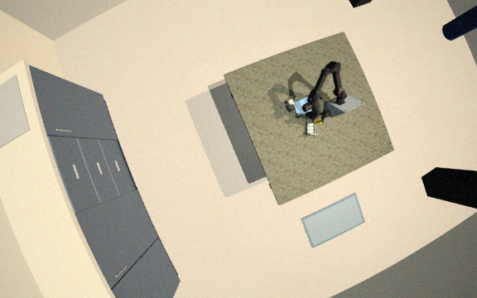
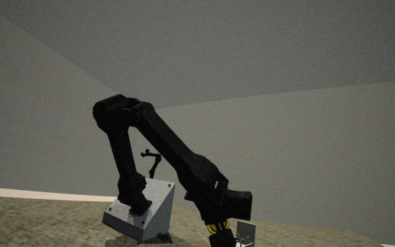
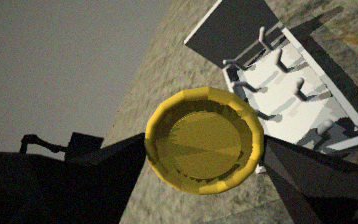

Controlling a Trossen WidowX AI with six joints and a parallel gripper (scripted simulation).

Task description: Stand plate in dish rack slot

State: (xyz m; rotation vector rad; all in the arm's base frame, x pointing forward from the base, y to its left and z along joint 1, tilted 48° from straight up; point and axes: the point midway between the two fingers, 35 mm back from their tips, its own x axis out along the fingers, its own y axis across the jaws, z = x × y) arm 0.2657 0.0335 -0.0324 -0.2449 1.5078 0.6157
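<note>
My gripper tip is 5 cm short of the dish rack, 5 cm above it and 2 cm to the right of it. From my gripper tip the other things lie so: blue mat: 19 cm to the right, 7 cm below, 3 cm ahead; then pale object: 27 cm to the right, 13 cm ahead, 5 cm below; then yellow plate: 1 cm to the right.
</note>
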